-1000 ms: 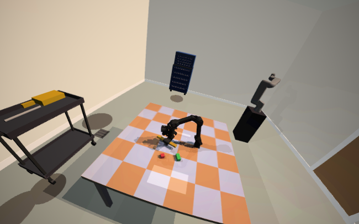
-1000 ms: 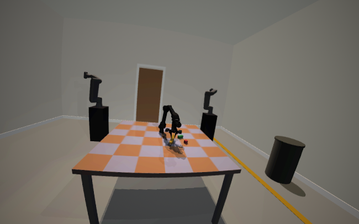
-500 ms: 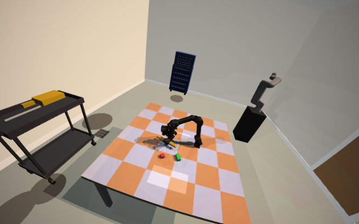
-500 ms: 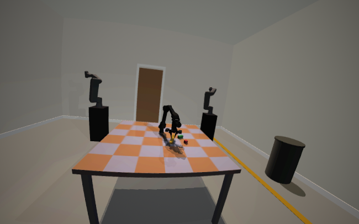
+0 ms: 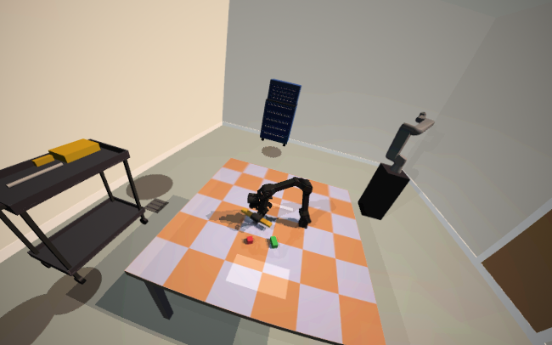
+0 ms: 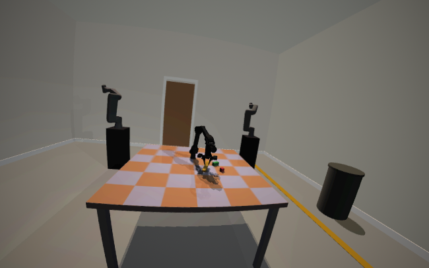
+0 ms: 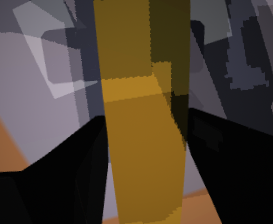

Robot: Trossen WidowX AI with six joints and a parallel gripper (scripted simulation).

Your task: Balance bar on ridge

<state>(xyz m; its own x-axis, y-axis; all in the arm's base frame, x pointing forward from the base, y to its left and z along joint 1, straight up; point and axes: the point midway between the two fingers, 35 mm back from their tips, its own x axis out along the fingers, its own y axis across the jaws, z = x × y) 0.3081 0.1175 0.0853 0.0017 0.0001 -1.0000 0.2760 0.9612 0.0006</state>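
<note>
Right now the yellow-and-dark striped bar is 3 cm ahead of my gripper tip and 1 cm to the right of it. From my gripper tip the other things lie so: red cube: 15 cm to the left, 3 cm below, 2 cm ahead; green cube: 13 cm behind, 12 cm to the left, 3 cm below.
</note>
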